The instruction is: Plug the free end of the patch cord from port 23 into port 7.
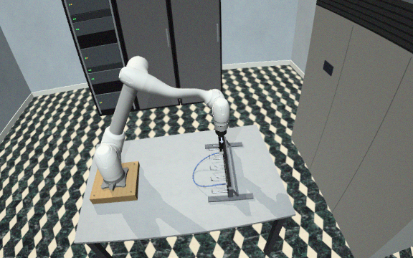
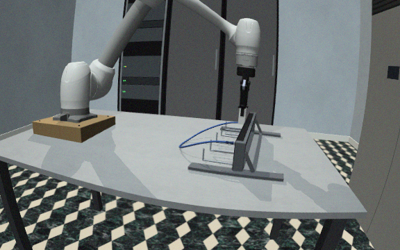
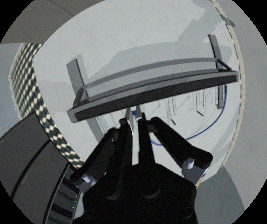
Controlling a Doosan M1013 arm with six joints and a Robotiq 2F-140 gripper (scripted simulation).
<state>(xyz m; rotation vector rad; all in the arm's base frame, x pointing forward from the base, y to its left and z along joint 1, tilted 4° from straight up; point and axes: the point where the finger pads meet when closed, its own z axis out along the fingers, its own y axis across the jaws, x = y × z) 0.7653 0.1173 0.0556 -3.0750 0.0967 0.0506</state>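
The plug is 1 cm ahead of my hand and 3 cm below it.
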